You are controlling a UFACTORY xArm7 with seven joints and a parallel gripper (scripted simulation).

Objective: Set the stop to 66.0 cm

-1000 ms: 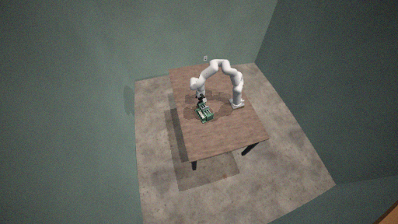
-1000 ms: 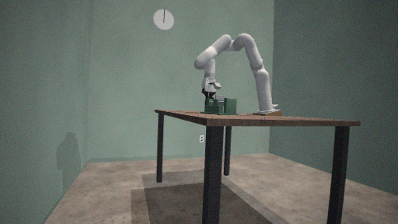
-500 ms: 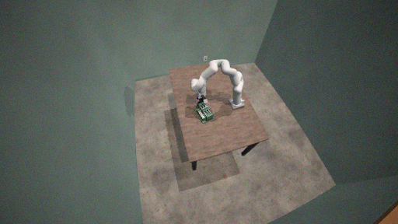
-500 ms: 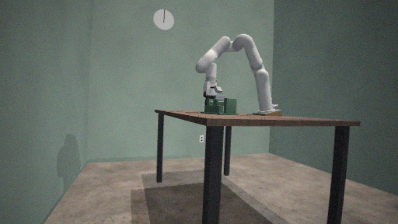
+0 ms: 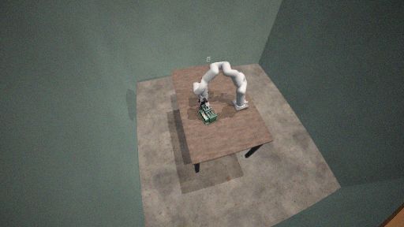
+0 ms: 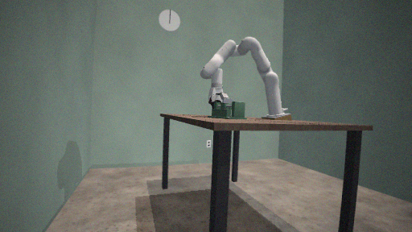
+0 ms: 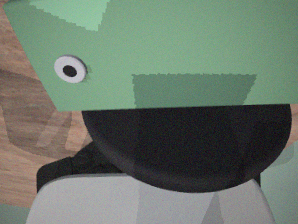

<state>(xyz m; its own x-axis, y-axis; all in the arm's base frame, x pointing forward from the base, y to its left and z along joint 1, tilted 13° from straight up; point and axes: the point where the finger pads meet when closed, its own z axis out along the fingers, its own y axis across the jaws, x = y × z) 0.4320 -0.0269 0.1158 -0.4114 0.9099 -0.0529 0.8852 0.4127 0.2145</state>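
Now: the black handwheel 2 cm to the left of my hand, 1 cm behind it and 1 cm above it. From my hand the other things lie so: green stop fixture: 15 cm to the left, 4 cm behind, 4 cm above.
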